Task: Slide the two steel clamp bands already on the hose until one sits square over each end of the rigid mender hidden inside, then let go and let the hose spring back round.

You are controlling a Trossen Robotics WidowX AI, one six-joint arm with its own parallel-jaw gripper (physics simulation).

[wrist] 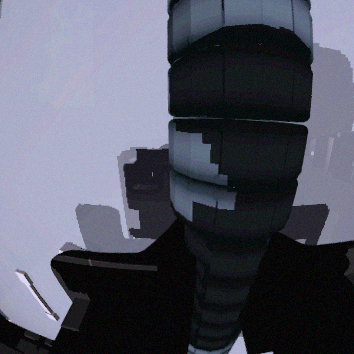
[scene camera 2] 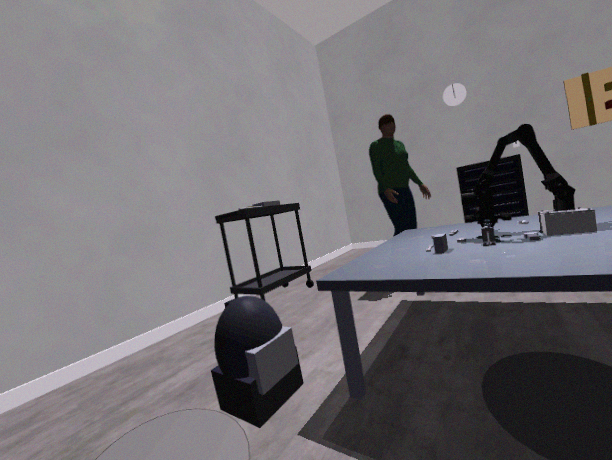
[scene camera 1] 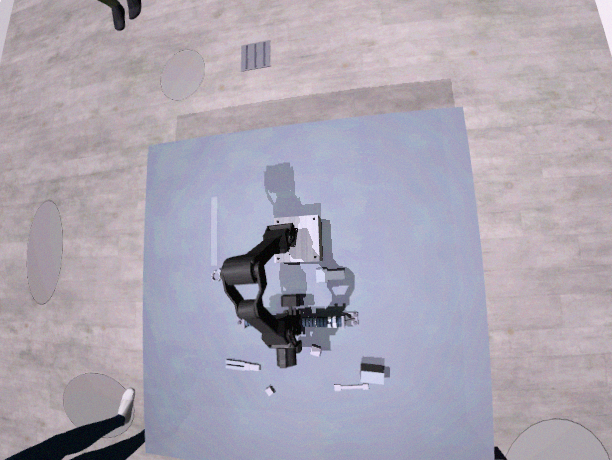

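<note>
The ribbed blue-grey hose (scene camera 1: 314, 321) (wrist: 240, 95) lies across the table under the arm; its middle is hidden by the arm in scene camera 1. Pale bands (scene camera 1: 331, 321) show toward its right end, but I cannot tell whether they are the steel clamp bands. The mender inside is hidden. My gripper (wrist: 206, 203) comes down over the hose. Its black fingers stand on both sides of the ribs and are shut on the hose, which looks narrower between them. No clamp band is clear in the wrist view.
A grey end holder (scene camera 1: 353, 318) stands at the hose's right end. A slotted pale piece (scene camera 1: 243, 365), small blocks (scene camera 1: 316, 350) (scene camera 1: 270, 390), a pale bar (scene camera 1: 351, 387) and a two-tone box (scene camera 1: 372, 375) (scene camera 2: 440, 243) lie on the front side. The pale base plate (scene camera 1: 310, 240) is behind.
</note>
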